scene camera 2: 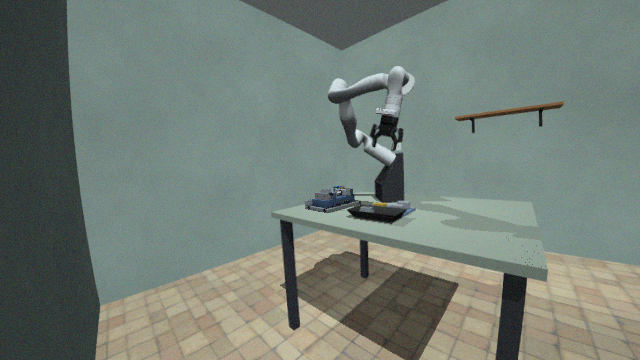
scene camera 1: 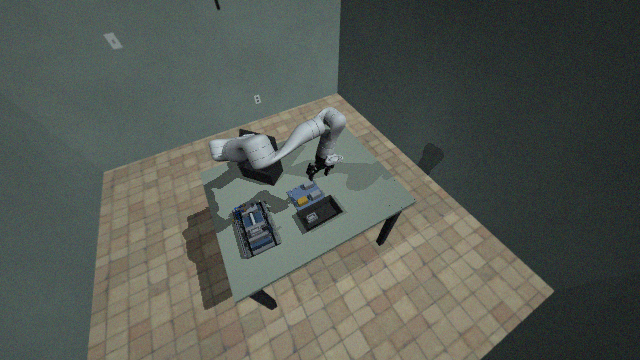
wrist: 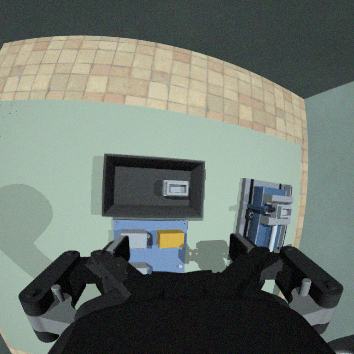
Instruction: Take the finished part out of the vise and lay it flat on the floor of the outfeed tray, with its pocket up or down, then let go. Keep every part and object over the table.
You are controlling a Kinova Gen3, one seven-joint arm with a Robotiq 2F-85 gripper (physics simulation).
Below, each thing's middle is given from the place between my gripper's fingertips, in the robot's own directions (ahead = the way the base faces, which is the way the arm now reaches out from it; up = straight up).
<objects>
My gripper is now 14 cm past the blue plate [wrist: 158,259], 1 cm to the left of it and 31 cm above it.
</objects>
